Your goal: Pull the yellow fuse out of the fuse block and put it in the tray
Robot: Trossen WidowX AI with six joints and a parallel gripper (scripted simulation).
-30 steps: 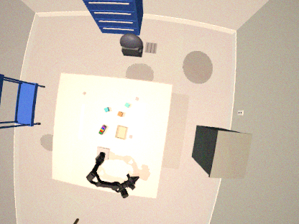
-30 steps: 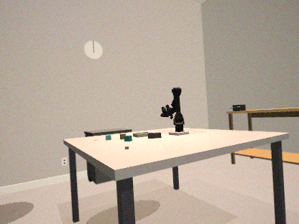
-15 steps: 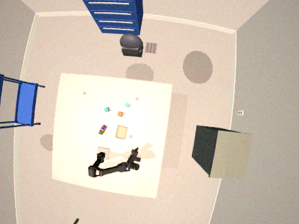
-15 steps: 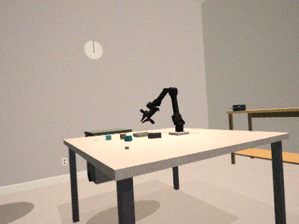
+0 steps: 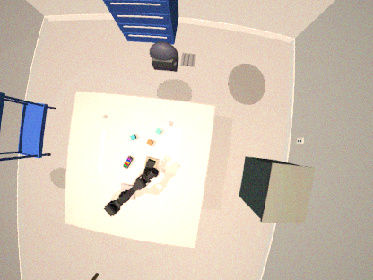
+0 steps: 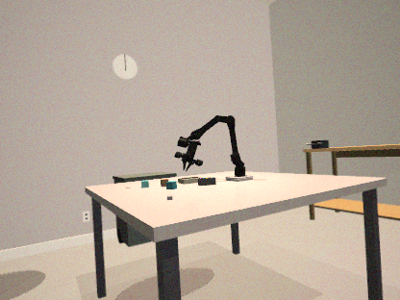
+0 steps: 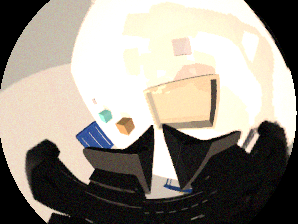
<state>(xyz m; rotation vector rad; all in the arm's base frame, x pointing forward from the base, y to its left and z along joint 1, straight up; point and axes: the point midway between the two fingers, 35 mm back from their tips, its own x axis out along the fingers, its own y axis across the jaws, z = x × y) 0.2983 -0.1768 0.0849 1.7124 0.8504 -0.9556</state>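
Now: gripper tip 200 mm to the right of the yellow fuse, 50 mm above it and 40 mm past it. Round my gripper tip: tray: 70 mm below, 30 mm behind.
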